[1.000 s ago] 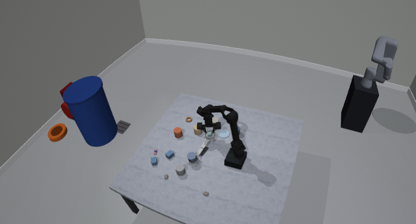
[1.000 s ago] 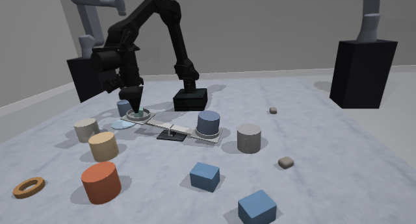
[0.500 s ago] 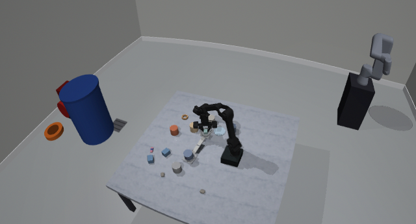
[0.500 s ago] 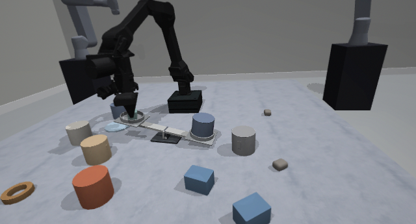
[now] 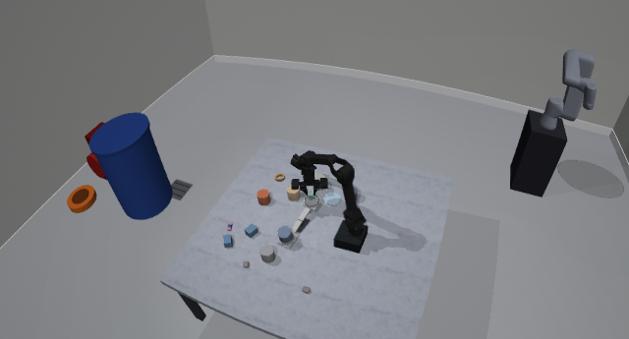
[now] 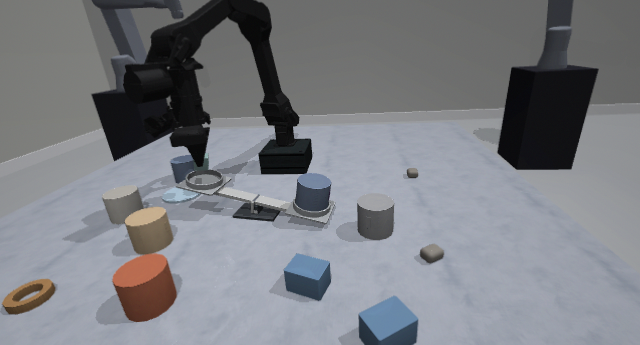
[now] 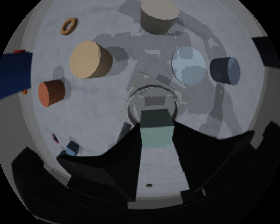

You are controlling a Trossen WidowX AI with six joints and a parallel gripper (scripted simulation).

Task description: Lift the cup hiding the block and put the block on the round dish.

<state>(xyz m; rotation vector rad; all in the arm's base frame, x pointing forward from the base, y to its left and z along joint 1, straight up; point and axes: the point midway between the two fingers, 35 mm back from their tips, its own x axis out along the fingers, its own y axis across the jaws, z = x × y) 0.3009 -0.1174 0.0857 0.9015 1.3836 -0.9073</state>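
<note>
Now: gripper tip 70 mm past the pale blue round dish, 120 mm to the left of it and 120 mm above it. Round my gripper tip: tan cylinder (140 mm ahead, 40 mm to the right, 80 mm below); then balance (10 mm ahead, 120 mm to the left, 80 mm below); then small pale green block (right at my gripper tip).
</note>
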